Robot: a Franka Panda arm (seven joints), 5 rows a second.
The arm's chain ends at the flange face. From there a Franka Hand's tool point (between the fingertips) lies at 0.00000 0.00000 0.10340 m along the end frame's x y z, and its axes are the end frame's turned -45 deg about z.
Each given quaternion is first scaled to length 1.
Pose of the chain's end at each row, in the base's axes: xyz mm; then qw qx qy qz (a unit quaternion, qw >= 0):
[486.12 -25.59 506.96 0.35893 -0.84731 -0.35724 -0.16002]
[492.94 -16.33 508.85 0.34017 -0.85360 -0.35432 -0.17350]
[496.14 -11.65 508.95 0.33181 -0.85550 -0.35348 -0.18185]
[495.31 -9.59 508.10 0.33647 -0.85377 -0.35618 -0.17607]
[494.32 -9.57 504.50 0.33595 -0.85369 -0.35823 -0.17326]
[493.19 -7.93 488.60 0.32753 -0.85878 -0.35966 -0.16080]
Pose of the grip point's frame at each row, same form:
[487.64 49.13 435.50 0.27037 -0.64611 -0.65430 -0.28520]
[498.64 56.43 435.61 0.24788 -0.65303 -0.65401 -0.29047]
[504.06 60.35 435.16 0.23696 -0.65511 -0.65396 -0.29499]
[501.61 62.79 434.52 0.24348 -0.65248 -0.65579 -0.29143]
[500.02 62.58 430.65 0.24407 -0.65162 -0.65766 -0.28863]
[497.39 62.20 412.73 0.24106 -0.65578 -0.66093 -0.27390]

